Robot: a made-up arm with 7 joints. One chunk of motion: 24 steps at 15 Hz.
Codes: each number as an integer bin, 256 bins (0 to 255) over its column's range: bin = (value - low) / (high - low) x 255, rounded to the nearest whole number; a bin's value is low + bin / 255 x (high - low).
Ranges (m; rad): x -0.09..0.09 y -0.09..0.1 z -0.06..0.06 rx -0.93..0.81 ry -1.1..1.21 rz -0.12..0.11
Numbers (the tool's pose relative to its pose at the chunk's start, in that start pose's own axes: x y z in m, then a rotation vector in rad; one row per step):
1: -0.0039 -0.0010 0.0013 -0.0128 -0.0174 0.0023
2: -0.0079 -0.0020 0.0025 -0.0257 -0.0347 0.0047
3: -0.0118 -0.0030 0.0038 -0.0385 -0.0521 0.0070
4: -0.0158 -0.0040 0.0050 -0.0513 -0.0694 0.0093
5: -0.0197 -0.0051 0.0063 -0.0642 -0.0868 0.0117
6: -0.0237 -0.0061 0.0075 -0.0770 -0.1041 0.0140
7: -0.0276 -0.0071 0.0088 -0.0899 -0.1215 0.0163
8: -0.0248 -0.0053 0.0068 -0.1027 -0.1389 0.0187
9: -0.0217 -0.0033 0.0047 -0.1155 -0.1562 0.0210
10: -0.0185 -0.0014 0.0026 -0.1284 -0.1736 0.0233
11: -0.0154 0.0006 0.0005 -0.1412 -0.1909 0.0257
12: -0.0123 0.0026 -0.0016 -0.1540 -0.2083 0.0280
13: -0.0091 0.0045 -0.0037 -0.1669 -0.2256 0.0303
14: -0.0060 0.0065 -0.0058 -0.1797 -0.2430 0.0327
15: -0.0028 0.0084 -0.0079 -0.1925 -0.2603 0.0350
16: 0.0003 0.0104 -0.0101 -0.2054 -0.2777 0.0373
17: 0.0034 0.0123 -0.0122 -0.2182 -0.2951 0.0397
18: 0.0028 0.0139 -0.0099 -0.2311 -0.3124 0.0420
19: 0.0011 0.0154 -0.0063 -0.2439 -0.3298 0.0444
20: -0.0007 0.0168 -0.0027 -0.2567 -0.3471 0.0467
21: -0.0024 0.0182 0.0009 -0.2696 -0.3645 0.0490
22: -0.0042 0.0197 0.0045 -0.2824 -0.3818 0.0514
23: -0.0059 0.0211 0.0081 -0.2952 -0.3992 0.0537
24: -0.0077 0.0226 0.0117 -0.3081 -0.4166 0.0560
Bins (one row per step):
1: 122 119 130 134 120 136
2: 116 118 133 133 118 138
3: 111 117 136 131 116 141
4: 105 115 138 129 114 143
5: 100 114 141 127 112 146
6: 94 113 143 125 110 149
7: 88 111 146 123 108 151
8: 92 114 142 121 106 154
9: 97 116 137 119 104 156
10: 101 119 133 117 102 159
11: 106 122 129 116 100 162
12: 110 124 124 114 98 164
13: 115 127 120 112 97 167
14: 119 130 115 110 95 169
15: 124 132 111 108 93 172
16: 128 135 106 106 91 174
17: 132 137 102 104 89 177
18: 131 139 106 102 87 180
19: 129 141 114 101 85 182
20: 127 143 122 99 83 185
21: 124 145 129 97 81 187
22: 122 147 137 95 79 190
23: 119 149 145 93 77 193
24: 117 151 152 91 75 195

